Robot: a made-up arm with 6 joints.
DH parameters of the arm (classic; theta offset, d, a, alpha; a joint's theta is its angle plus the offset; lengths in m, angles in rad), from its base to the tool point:
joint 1: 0 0.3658 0 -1.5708
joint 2: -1.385 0 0.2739 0
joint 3: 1.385 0 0.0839 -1.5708
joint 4: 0 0.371 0 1.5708
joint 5: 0 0 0.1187 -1.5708
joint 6: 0 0.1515 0 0
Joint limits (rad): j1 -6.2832..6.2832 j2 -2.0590..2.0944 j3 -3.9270..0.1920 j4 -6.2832..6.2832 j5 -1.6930..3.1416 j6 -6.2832..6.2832
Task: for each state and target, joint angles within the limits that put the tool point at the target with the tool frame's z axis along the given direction. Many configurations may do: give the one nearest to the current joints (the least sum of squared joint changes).
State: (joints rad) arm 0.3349 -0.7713 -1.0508 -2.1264 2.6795 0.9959
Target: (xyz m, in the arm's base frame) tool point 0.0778 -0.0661 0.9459 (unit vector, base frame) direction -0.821 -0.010 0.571
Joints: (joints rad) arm -0.2316 -0.9251 -0.9696 -2.8973 2.1816 0.9959
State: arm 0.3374 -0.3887 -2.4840 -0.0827 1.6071 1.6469
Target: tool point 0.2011 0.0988 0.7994 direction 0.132 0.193 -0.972
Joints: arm 0.3104 -0.6884 -1.6465 0.1712 2.1404 1.6469
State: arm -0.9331 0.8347 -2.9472 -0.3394 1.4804 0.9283
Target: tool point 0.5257 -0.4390 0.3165 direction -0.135 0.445 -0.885
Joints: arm -0.7592 1.0430 -2.4975 0.2434 1.8743 0.9283
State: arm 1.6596 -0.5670 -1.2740 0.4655 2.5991 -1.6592
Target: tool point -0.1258 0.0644 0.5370 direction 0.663 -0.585 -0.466
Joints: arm 2.4866 -0.7483 -0.9034 0.1516 2.7323 -1.6592
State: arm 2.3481 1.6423 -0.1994 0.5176 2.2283 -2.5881
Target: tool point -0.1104 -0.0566 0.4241 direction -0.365 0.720 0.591
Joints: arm 1.5826 1.2323 0.1898 0.6416 2.5039 -2.5881
